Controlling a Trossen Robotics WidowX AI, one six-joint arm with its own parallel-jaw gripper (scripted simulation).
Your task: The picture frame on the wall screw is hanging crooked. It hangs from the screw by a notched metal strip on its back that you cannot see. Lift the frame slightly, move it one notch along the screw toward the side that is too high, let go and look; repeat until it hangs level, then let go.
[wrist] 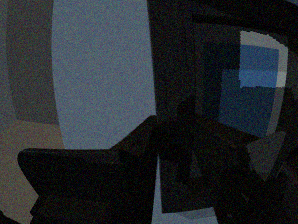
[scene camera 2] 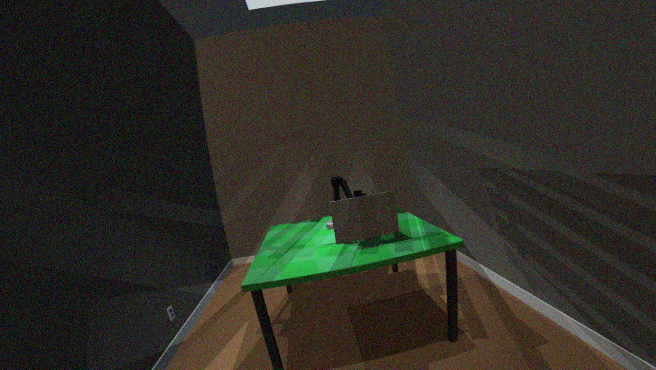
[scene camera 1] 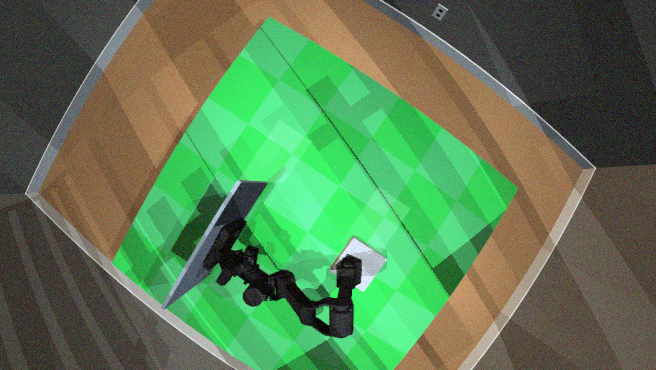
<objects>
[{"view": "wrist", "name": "my gripper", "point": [171, 120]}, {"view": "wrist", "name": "dark picture frame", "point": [229, 68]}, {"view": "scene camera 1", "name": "my gripper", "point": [215, 248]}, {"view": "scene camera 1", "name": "dark picture frame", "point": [228, 236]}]
</objects>
